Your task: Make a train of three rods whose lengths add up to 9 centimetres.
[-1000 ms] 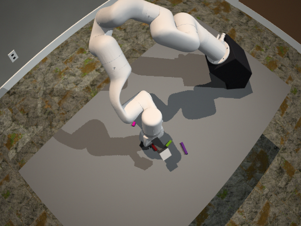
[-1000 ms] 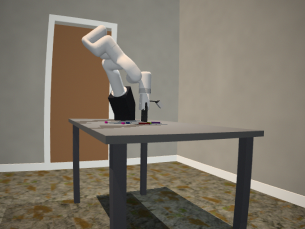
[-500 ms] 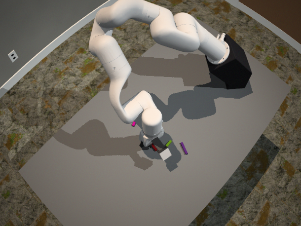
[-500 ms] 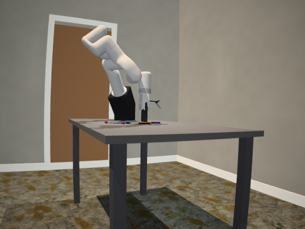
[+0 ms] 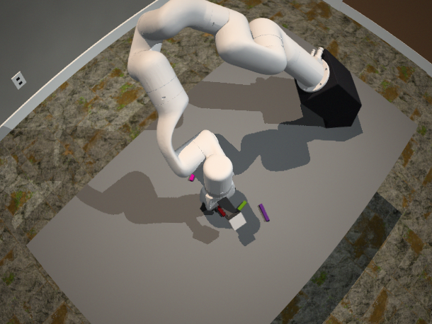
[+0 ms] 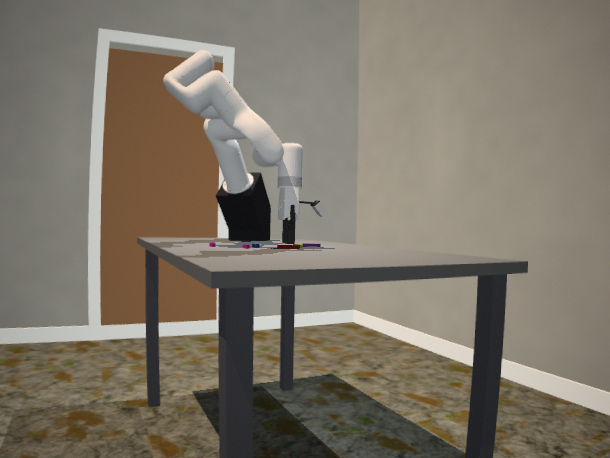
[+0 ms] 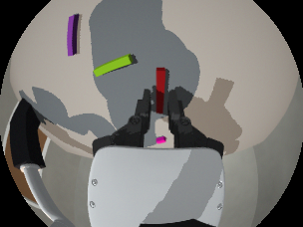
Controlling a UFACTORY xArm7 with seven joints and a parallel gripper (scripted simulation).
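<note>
Now: the red rod 3 cm below my hand. Round my hand: lime rod (7 cm to the left, 3 cm below, 3 cm behind); then purple rod (14 cm to the left, 5 cm behind, 3 cm below); then blue rod (9 cm behind, 7 cm to the right, 3 cm below).
</note>
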